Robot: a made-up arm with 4 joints.
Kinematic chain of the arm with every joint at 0, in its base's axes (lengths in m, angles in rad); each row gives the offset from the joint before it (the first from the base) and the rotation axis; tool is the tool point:
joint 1: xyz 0 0 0.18 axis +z
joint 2: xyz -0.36 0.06 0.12 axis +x
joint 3: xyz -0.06 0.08 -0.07 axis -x
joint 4: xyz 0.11 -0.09 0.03 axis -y
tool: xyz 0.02 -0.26 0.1
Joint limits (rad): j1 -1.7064..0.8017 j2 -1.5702..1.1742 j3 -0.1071..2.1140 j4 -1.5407..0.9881
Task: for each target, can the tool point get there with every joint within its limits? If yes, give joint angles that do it. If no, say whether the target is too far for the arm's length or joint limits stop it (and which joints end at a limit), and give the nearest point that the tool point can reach.
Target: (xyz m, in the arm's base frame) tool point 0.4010 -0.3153 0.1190
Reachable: no: joint limits stop it (at a limit: joint 1, joint 3, joint 4) | nearest point 0.0066 -0.2979 0.2132 | short by 0.406 m
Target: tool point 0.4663 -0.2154 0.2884
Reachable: no: joint limits stop it (at a limit: joint 1, joint 3) | nearest point 0.4450 0.1495 0.2903 | short by 0.366 m
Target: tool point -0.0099 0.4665 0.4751
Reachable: yes | joints -0.8657 -0.8941 1.0566 0.7285
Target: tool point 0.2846 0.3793 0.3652
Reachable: yes | joints -1.3031 -1.0193 1.2938 0.0053
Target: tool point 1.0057 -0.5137 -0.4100
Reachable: no: too far | nearest point 0.4009 0.1744 0.0786 | short by 1.038 m
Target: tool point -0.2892 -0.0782 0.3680
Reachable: yes | joints -0.4468 0.9592 0.8280 -0.7531
